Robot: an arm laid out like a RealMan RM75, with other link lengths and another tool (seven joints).
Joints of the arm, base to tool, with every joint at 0 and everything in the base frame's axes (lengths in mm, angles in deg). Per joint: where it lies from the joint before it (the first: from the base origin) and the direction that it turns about. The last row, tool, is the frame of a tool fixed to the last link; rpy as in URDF.
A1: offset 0.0 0.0 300.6 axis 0 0 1
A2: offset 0.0 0.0 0.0 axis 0 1 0
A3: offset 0.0 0.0 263.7 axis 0 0 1
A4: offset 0.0 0.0 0.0 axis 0 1 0
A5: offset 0.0 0.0 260.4 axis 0 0 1
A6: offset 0.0 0.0 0.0 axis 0 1 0
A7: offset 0.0 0.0 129.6 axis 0 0 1
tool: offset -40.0 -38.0 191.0 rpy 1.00 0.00 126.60
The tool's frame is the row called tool.
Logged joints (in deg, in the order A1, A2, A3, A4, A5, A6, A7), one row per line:
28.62 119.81 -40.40 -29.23 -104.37 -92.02 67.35
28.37 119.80 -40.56 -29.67 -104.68 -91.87 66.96
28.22 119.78 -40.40 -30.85 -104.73 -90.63 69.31
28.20 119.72 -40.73 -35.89 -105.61 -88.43 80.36
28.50 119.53 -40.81 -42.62 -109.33 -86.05 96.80
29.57 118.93 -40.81 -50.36 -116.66 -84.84 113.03
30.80 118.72 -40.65 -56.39 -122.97 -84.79 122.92
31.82 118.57 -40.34 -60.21 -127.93 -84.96 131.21
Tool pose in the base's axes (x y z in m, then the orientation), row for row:
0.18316 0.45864 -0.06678 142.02 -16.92 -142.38
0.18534 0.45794 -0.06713 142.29 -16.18 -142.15
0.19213 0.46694 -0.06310 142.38 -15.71 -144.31
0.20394 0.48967 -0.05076 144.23 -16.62 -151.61
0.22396 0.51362 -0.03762 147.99 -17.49 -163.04
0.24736 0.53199 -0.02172 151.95 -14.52 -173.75
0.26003 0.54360 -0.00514 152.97 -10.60 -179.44
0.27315 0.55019 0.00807 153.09 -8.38 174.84
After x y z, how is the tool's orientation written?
As angles about the fixed x, y, z axes (roll, pitch, yaw), in degrees.
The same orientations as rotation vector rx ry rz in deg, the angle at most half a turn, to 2 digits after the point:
40.28 -141.58 -40.84
41.12 -142.05 -40.91
38.87 -143.51 -41.87
29.97 -147.34 -41.61
15.93 -152.75 -40.05
3.63 -159.75 -38.73
-2.87 -164.86 -39.55
-10.51 -167.86 -40.75

